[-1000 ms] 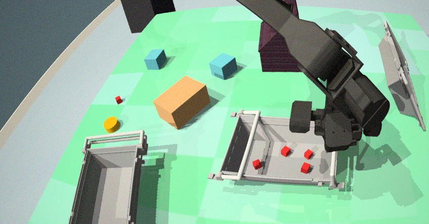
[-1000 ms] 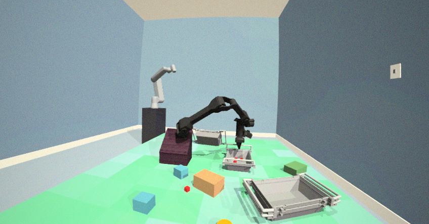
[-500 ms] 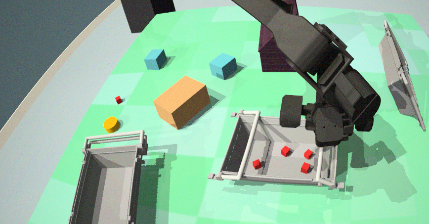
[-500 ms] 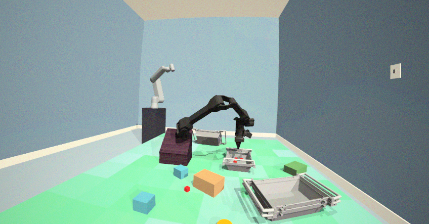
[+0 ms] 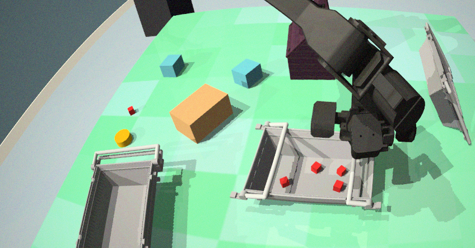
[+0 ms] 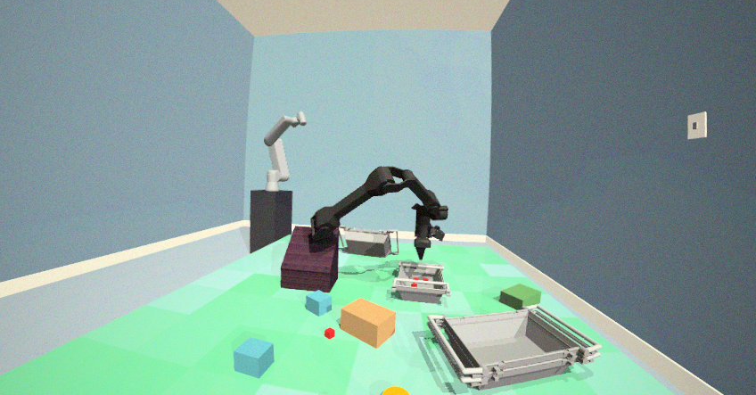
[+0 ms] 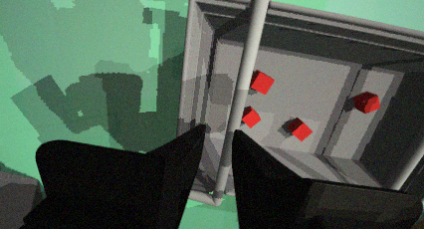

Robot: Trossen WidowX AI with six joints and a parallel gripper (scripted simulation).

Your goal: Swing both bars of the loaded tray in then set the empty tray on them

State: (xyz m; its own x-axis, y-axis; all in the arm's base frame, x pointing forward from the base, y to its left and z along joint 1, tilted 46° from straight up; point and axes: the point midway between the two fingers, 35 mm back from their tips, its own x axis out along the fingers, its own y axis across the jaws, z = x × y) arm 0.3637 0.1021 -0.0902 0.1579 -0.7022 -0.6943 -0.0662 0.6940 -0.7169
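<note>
The grey tray is 290 mm behind my gripper tip, 250 mm to the left of it and 10 mm below it. Round my gripper tip: green block 350 mm ahead, 110 mm to the right, 70 mm below; then yellow disc 590 mm to the right, 80 mm below; then orange box 380 mm to the right, 110 mm behind, 60 mm below.
</note>
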